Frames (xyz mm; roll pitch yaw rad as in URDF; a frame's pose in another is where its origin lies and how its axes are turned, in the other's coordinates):
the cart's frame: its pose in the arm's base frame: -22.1 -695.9 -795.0 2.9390 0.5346 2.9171
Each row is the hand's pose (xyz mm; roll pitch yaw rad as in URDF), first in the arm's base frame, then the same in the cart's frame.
Working: the arm's base frame: its pose in the cart's frame: -290.3 820.7 -599.1 3.0410 -0.5602 3.0017

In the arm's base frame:
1: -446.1 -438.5 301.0 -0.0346 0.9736 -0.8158
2: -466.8 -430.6 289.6 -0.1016 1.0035 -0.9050
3: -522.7 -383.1 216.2 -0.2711 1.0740 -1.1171
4: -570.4 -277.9 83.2 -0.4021 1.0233 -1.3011
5: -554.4 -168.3 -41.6 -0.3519 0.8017 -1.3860
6: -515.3 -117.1 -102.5 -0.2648 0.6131 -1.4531
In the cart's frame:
1: -153.4 391.4 -1127.2 2.0025 -1.0490 -1.5315
2: -128.7 394.7 -1127.9 1.9283 -1.0184 -1.4364
3: -35.3 421.8 -1091.7 1.7738 -0.9537 -1.2352
4: 92.6 496.0 -996.0 1.7962 -0.8491 -1.2272
5: 163.7 583.4 -873.0 2.0386 -0.6629 -1.4078
6: 171.8 627.6 -796.5 2.2232 -0.4858 -1.5063

